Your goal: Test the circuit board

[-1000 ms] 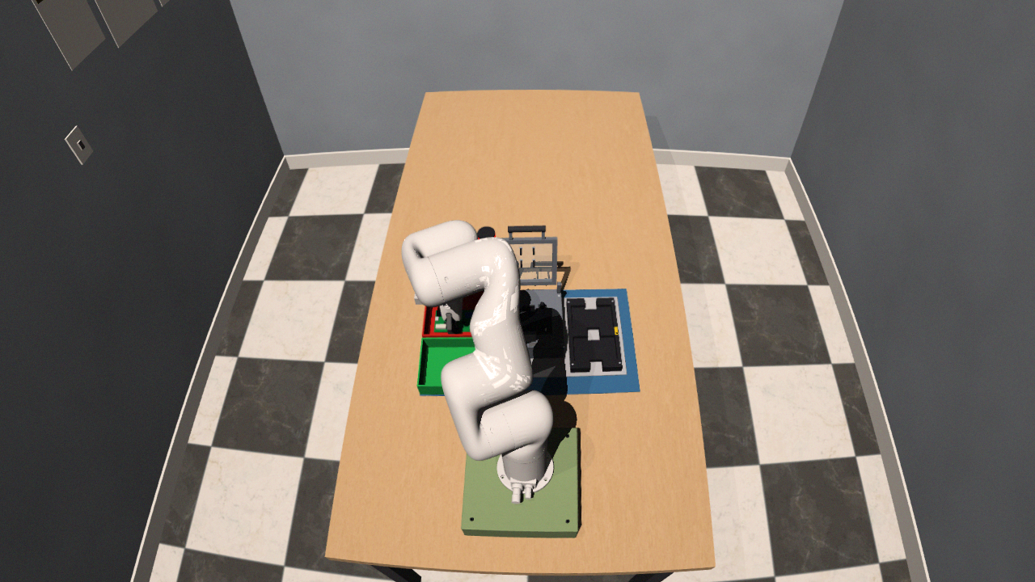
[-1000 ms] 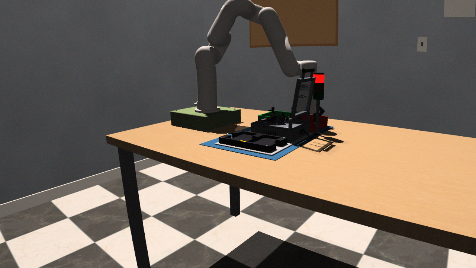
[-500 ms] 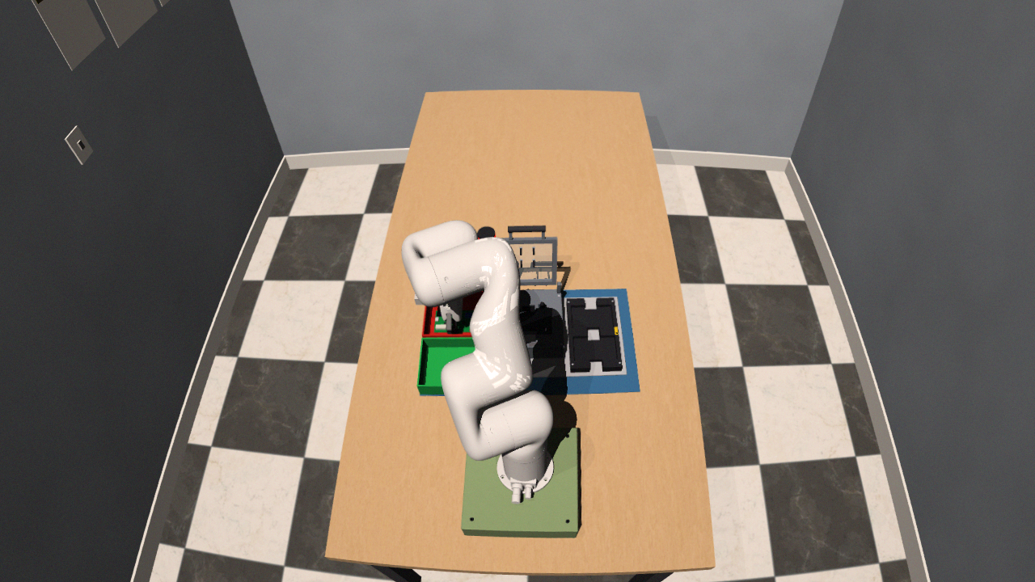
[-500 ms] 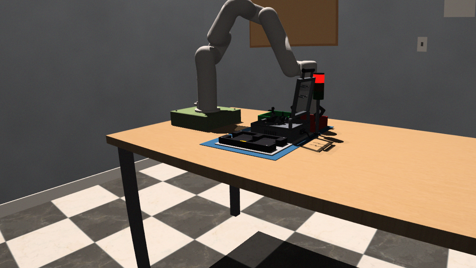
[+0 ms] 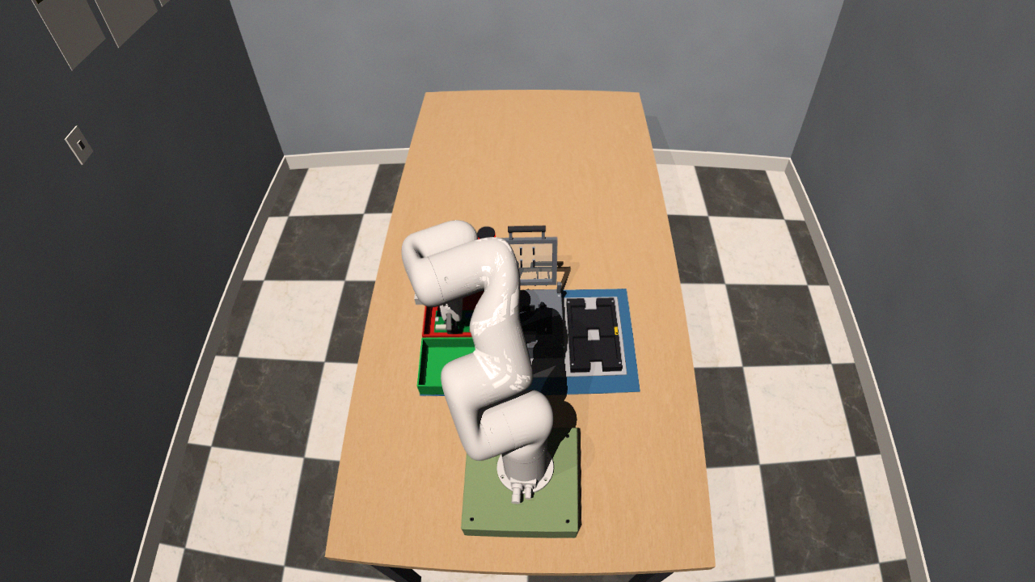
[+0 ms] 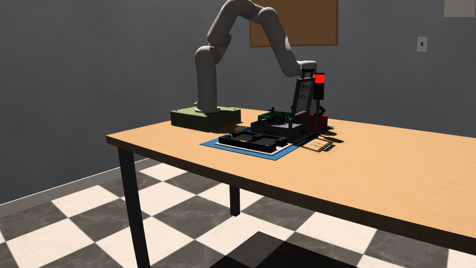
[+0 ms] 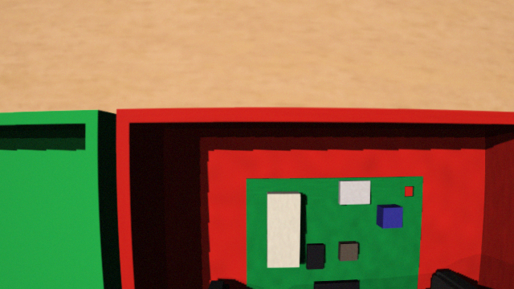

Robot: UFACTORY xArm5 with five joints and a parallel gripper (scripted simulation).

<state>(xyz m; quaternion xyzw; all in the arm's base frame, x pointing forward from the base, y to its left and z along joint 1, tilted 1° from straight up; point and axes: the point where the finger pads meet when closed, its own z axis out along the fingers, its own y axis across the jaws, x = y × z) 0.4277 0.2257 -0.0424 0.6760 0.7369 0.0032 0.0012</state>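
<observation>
My hand is right at the red bin. Round my hand: green bin: 150 mm behind, 10 mm to the right; black tab: 150 mm to the right, 90 mm behind, 70 mm above; green circuit board: 10 mm below.
</observation>
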